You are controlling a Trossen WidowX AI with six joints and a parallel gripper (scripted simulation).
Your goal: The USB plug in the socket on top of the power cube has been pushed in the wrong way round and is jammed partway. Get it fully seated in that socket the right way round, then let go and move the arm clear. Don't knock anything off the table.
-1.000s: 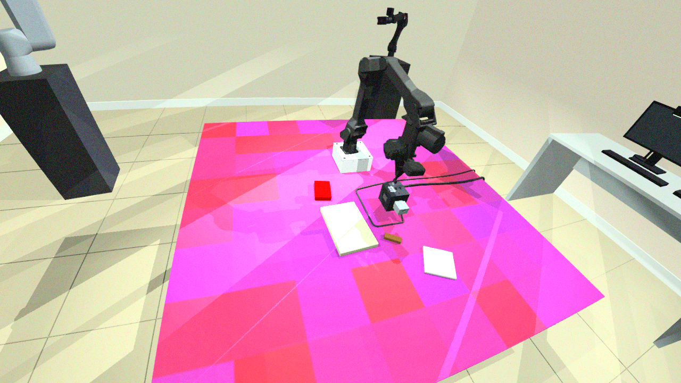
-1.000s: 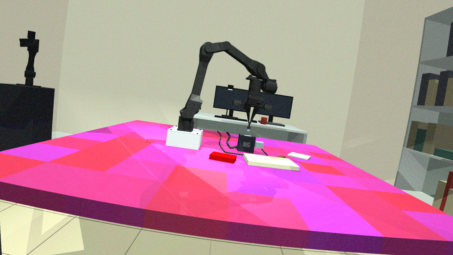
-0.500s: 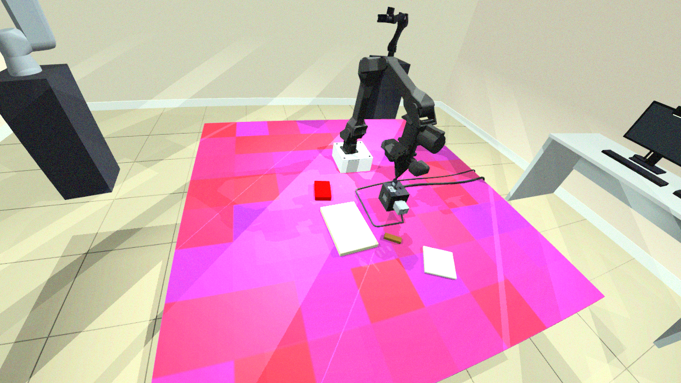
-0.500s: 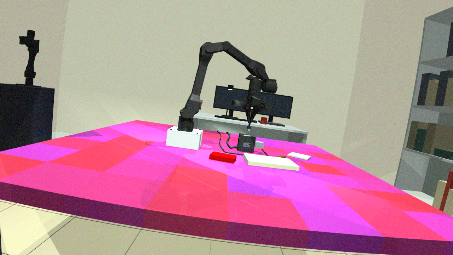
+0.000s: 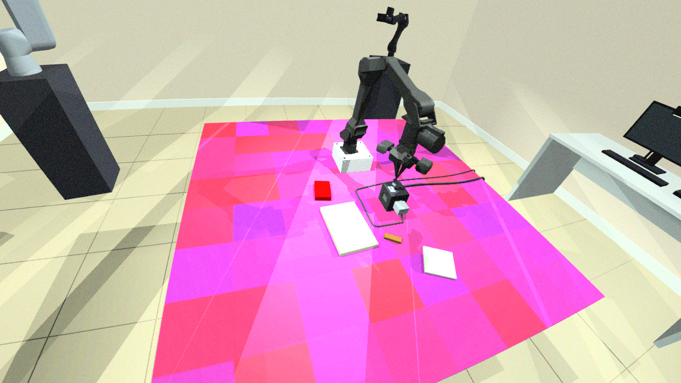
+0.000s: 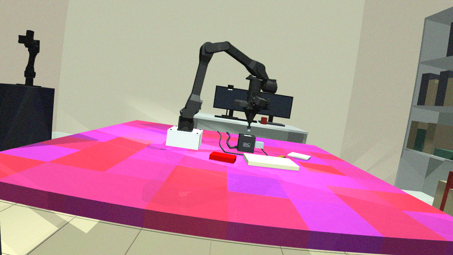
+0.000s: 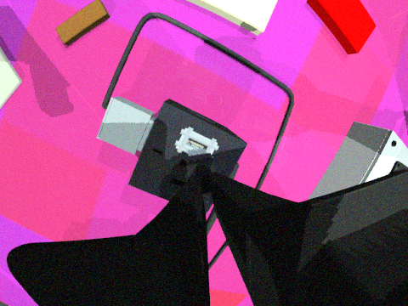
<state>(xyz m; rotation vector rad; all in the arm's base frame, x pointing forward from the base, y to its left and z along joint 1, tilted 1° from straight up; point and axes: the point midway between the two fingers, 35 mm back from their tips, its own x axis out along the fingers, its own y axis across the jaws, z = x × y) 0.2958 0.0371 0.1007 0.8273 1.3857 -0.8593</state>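
Right now the USB plug is 2 cm below my gripper tip. The rest, counted from my gripper tip: brown block 15 cm ahead, 8 cm to the right, 13 cm below; then cream book 6 cm ahead, 20 cm to the right, 13 cm below; then USB socket 7 cm below.
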